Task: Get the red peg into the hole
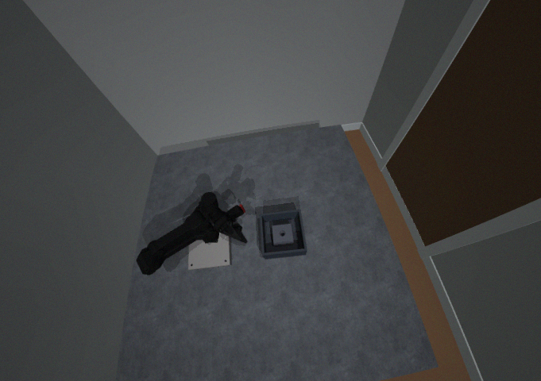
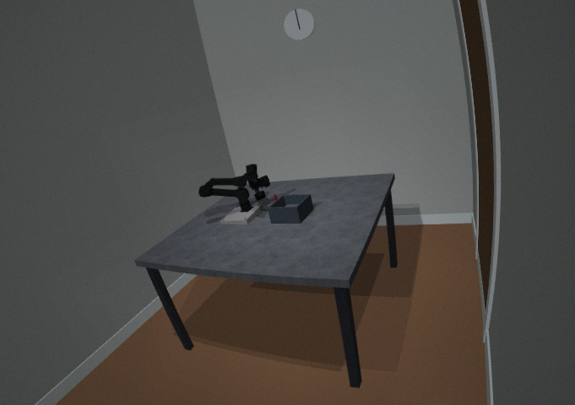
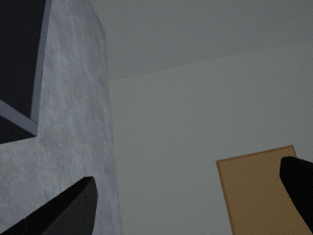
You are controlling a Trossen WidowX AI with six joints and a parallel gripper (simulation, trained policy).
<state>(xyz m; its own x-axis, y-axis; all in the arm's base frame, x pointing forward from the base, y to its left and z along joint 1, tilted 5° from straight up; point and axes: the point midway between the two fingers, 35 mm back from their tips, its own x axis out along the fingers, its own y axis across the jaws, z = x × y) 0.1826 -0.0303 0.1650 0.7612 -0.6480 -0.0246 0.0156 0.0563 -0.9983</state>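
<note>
Right now the red peg is 210 mm to the left of my gripper tip, 160 mm below it and 60 mm behind it. From my gripper tip the other things lie so: light grey plate (150 mm below, 140 mm ahead, 70 mm to the left); dark box (170 mm below, 140 mm ahead, 70 mm to the left).
</note>
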